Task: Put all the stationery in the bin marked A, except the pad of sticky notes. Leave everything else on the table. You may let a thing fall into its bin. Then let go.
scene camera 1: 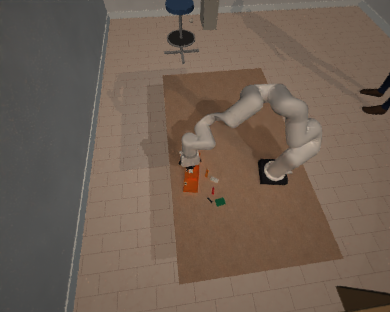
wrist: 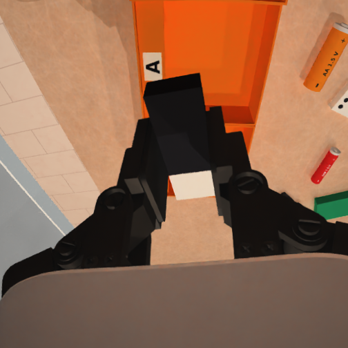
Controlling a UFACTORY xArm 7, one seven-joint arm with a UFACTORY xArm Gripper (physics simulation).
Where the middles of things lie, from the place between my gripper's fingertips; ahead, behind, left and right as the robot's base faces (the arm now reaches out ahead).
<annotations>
Right now the orange three-compartment bin unit (wrist: 232, 53) is 10 mm behind my hand, 10 mm to the right of it and 70 mm below it. From my hand the other things lie so: black-and-white eraser (wrist: 175, 105) right at my hand.
</annotations>
